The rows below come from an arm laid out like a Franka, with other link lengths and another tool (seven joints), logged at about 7 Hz.
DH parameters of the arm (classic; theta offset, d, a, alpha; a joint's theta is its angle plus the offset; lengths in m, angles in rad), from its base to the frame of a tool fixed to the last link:
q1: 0 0.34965 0 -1.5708
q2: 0 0 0 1.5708
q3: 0 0.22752 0.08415 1.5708
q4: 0 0 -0.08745 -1.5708
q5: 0 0.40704 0 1.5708
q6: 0 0 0.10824 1.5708
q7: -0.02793 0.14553 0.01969 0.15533
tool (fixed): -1.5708 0.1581 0 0
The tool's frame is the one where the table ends.
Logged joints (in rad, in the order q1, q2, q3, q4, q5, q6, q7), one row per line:
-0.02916 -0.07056 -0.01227 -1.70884 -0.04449 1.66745 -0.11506
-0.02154 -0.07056 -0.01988 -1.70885 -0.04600 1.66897 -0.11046
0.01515 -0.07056 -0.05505 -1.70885 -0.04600 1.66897 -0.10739
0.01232 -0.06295 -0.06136 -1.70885 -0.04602 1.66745 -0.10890
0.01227 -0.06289 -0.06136 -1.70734 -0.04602 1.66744 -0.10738
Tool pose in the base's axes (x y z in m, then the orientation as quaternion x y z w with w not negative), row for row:
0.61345 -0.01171 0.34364 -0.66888 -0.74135 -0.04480 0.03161
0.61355 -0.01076 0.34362 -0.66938 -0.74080 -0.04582 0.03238
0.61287 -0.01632 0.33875 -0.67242 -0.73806 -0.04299 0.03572
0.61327 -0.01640 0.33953 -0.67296 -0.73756 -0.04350 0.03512
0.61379 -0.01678 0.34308 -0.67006 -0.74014 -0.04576 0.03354
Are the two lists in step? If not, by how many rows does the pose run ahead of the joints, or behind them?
The pose runs 1 row ahead of the joints: the pose in row i belongs to the joints in row i + 1.
